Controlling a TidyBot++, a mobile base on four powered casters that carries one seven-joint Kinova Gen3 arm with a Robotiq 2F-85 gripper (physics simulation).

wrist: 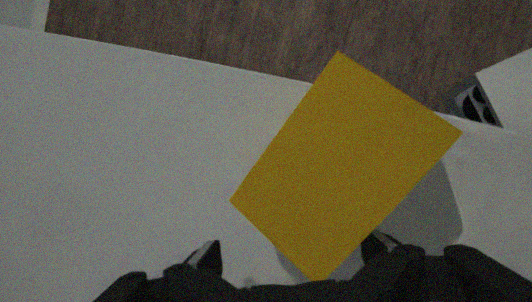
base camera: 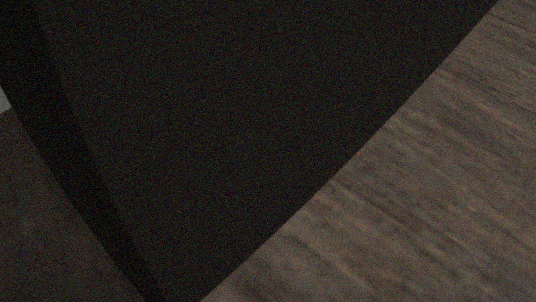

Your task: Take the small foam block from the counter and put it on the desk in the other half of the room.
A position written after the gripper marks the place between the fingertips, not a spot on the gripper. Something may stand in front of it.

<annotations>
The gripper shows in the wrist view [289,249]; in the base camera view it is out of frame. A yellow foam block shows in the wrist view [355,146]; in the base camera view it is out of frame.
</annotations>
